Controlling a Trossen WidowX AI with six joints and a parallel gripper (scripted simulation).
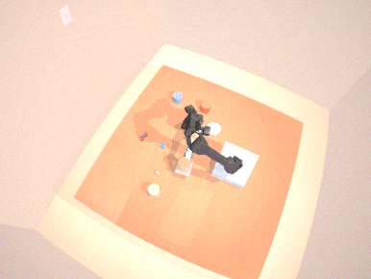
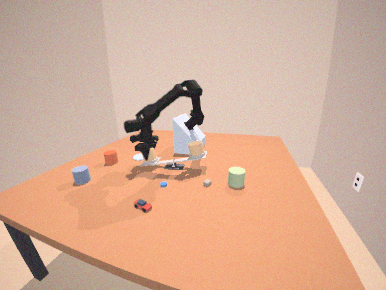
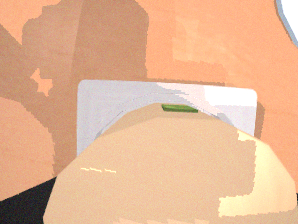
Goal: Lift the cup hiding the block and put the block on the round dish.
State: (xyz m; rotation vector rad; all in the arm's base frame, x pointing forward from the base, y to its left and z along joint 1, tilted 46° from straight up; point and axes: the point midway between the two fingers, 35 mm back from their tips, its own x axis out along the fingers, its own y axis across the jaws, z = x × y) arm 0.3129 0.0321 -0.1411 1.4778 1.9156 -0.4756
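My gripper tip is now 13 cm to the left of the white round dish, 8 cm past it and 4 cm above it. Also, from my gripper tip: pale lavender block 1 cm below; balance 13 cm to the left, 4 cm behind, 1 cm below; red cylinder 22 cm to the right, 6 cm ahead, 1 cm below.
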